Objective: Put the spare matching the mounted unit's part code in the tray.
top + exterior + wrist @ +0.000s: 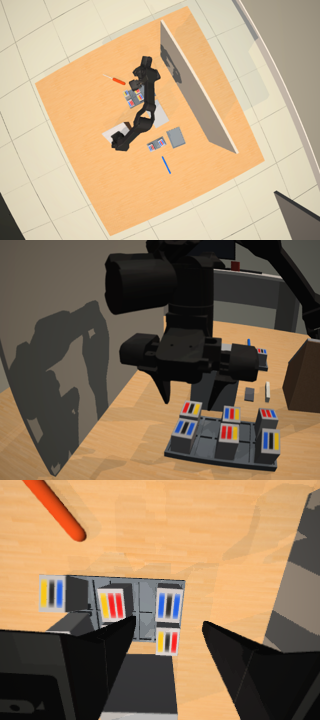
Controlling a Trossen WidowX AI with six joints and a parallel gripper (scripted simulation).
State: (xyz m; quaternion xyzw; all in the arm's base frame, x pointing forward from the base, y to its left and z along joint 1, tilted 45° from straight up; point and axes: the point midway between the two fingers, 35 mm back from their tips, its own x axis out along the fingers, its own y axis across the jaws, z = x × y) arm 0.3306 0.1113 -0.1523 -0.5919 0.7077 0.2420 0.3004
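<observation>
The red-black-yellow spare is 60 mm to the right of my gripper tip and 60 mm below it. Also, from my gripper tip: tall grey panel 220 mm to the right, 180 mm ahead, 130 mm above; grey mounted unit 190 mm to the right, 50 mm below, 50 mm behind; small rack 380 mm to the right, 170 mm behind, 90 mm below.
</observation>
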